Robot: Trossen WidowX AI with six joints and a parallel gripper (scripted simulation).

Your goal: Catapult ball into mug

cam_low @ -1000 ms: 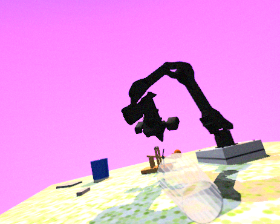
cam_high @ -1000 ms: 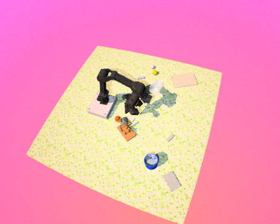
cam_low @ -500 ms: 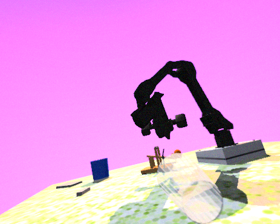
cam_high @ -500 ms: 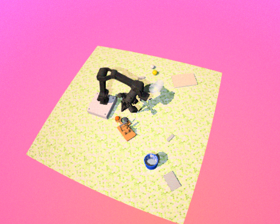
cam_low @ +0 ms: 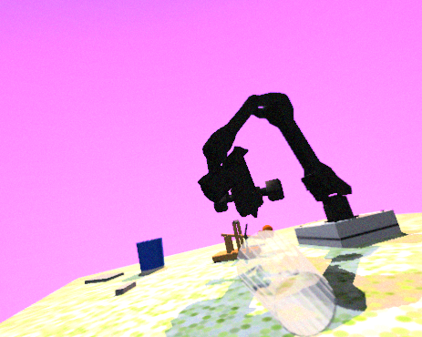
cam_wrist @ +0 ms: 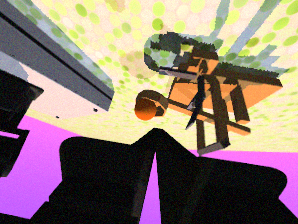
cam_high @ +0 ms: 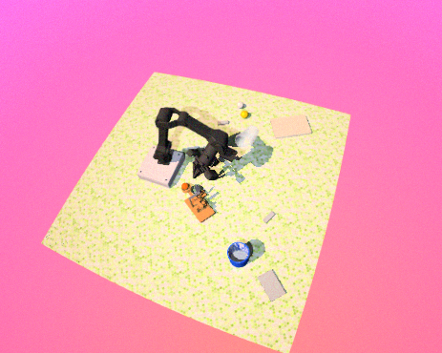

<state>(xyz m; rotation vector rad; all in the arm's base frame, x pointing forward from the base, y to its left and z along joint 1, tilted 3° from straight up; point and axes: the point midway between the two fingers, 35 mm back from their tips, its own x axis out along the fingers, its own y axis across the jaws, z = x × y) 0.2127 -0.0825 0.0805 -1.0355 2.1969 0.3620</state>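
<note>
My gripper tip is now 50 mm above the orange ball, 40 mm past it and 20 mm to the left of it. Also, from my gripper tip: blue mug 290 mm to the right, 280 mm ahead, 80 mm below; yellow ball 500 mm to the left, 130 mm ahead, 90 mm below; orange catapult 60 mm below, 50 mm to the right, 20 mm ahead.
</note>
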